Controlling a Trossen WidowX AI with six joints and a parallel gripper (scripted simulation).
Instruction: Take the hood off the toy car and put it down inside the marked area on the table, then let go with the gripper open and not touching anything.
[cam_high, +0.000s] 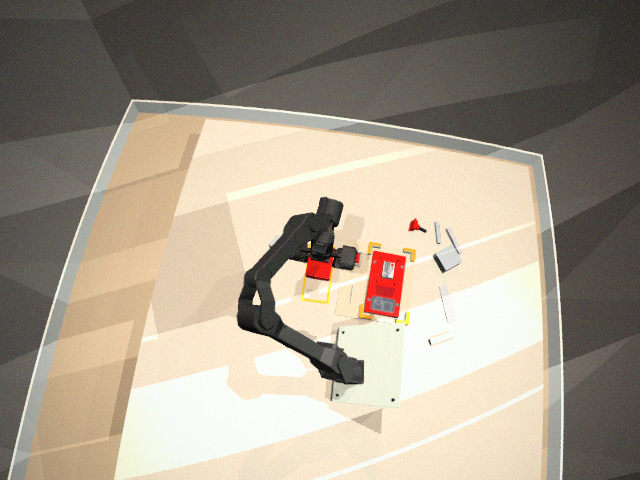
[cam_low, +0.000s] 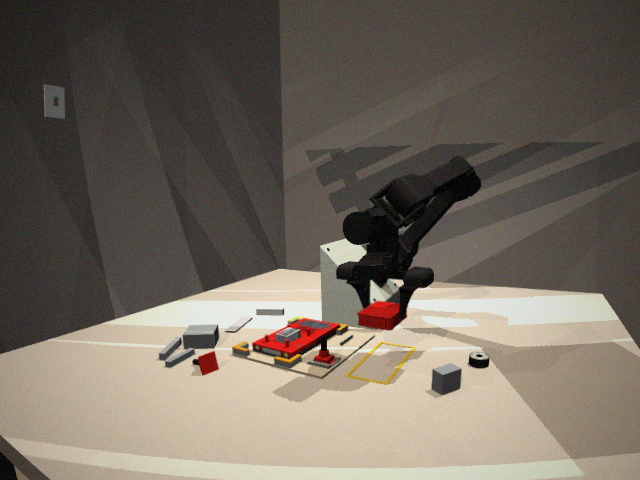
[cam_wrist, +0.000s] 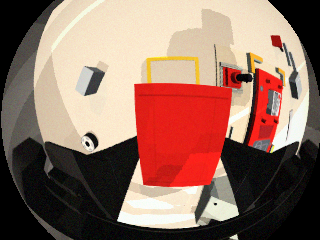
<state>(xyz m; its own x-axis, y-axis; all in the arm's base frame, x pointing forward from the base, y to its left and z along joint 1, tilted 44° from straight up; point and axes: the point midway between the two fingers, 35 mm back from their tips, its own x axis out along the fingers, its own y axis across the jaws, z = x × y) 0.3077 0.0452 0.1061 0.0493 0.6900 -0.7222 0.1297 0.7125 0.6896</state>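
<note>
Now: the red lever post 50 mm ahead of my gripper tip, 110 mm to the right of it and 60 mm below it. From my gripper tip the other things lie so: black ring: 40 mm behind, 190 mm to the left, 90 mm below; then small red piece: 170 mm ahead, 320 mm to the right, 80 mm below; then red hood: 10 mm above.
</note>
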